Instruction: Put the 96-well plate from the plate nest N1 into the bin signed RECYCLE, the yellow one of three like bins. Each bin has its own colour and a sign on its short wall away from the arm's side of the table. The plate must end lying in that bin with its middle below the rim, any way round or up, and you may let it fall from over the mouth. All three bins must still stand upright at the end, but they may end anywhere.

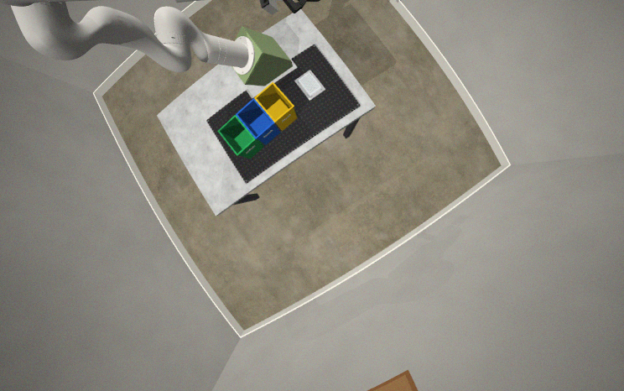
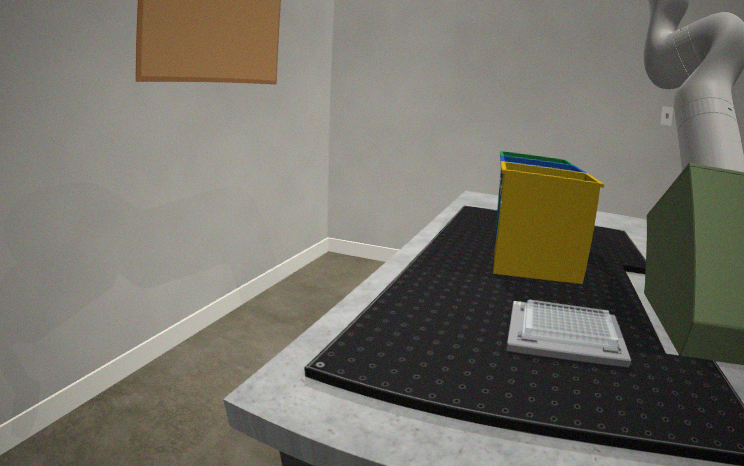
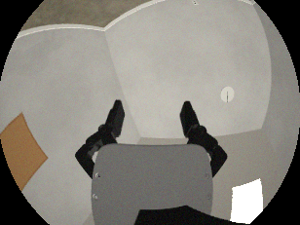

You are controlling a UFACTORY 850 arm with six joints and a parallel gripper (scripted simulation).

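The 96-well plate is 720 mm below my hand, 130 mm behind it and 20 mm to the left of it. Also, from my hand: blue bin (640 mm below, 350 mm to the right, 70 mm behind); then grey plate nest (730 mm below, 130 mm behind, 20 mm to the left); then yellow bin (640 mm below, 220 mm to the right, 80 mm behind).
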